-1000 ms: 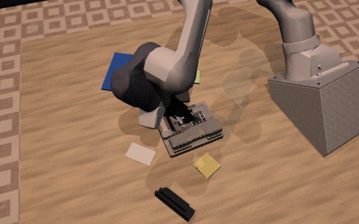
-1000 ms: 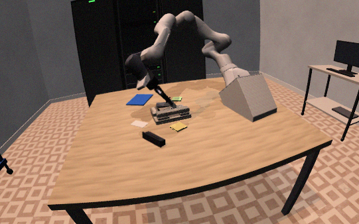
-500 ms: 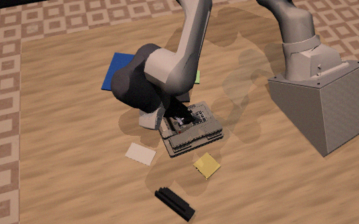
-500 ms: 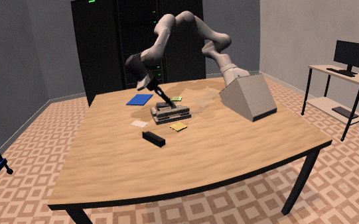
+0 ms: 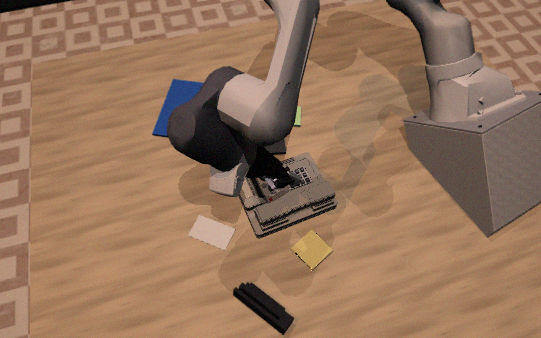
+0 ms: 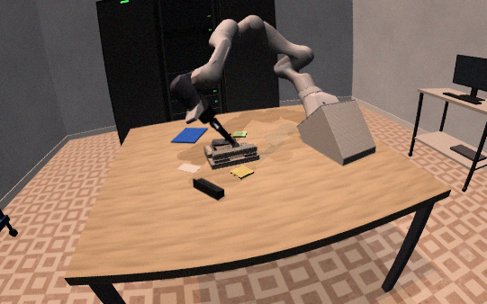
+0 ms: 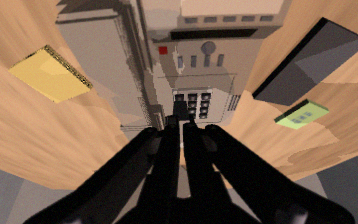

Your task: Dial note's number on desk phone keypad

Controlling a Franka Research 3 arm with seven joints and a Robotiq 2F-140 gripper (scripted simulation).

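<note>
Right now the handset is 60 mm to the left of my hand and 20 mm below it. Round my hand: black stapler (140 mm ahead, 260 mm to the left, 50 mm below); then blue book (210 mm ahead, 340 mm to the right, 60 mm below); then white card (220 mm ahead, 60 mm to the left, 70 mm below).
</note>
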